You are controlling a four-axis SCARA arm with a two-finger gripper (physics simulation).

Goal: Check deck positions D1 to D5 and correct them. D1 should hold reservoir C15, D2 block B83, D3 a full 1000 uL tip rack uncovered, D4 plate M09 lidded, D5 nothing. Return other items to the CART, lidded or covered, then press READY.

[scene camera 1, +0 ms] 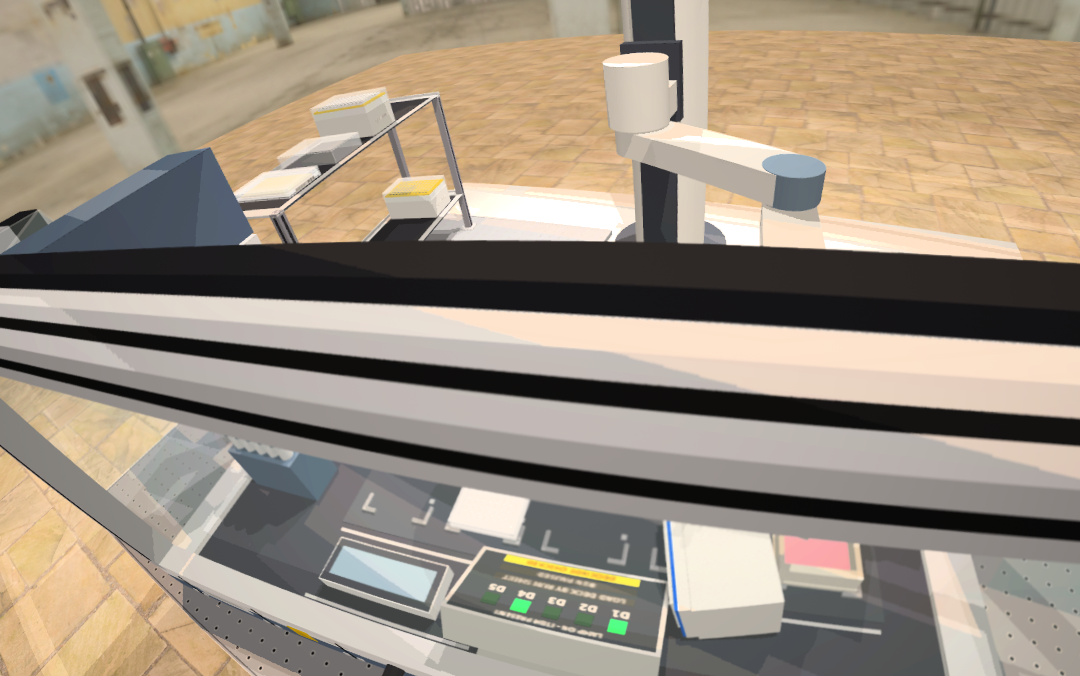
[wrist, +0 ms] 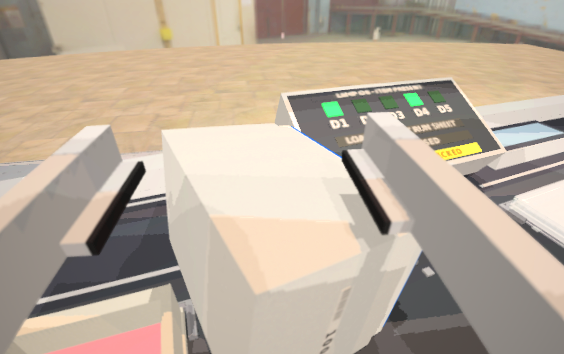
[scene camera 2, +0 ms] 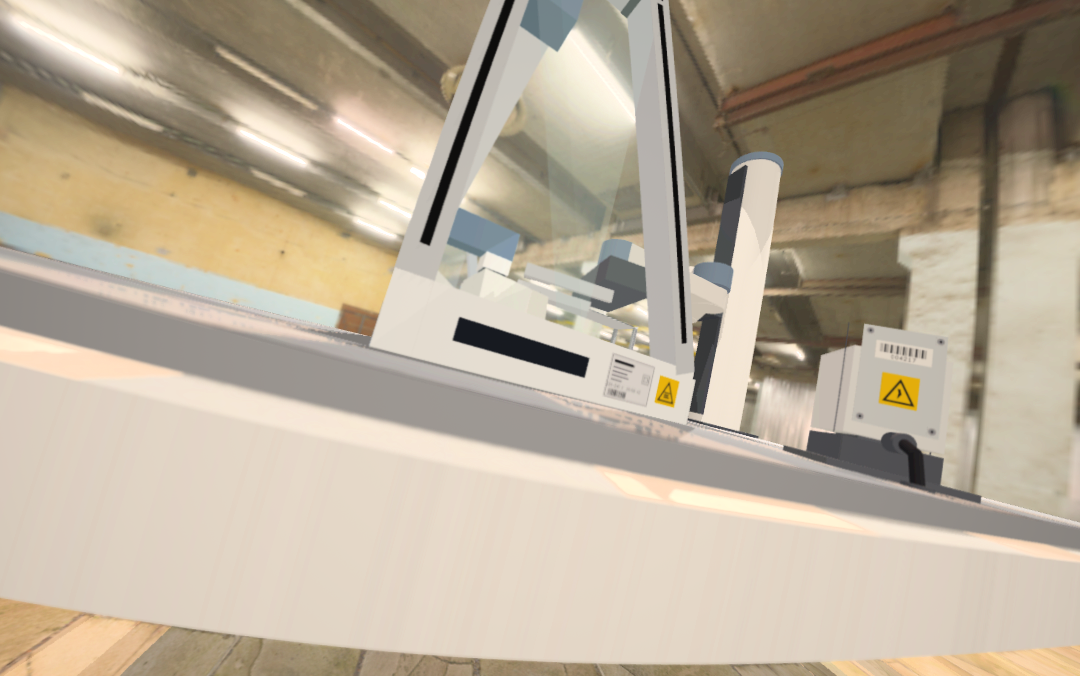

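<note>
My gripper is open with a partly narrowed gap and nothing between its fingers. In the wrist view its fingers appear on either side of the upper part of a tall white box marked with a number starting "100". A reservoir with pink contents stands beside this box. A flat white plate lies farther along the deck. The deck panel shows D1 and D4 lit, D2, D3 and D5 dark. Item codes and the READY button cannot be made out.
The cart carries a tall yellow-striped tip rack, a grey flat item and a pale flat item on top, with a yellow-topped box lower. A blue block and a tablet-like screen are on the machine.
</note>
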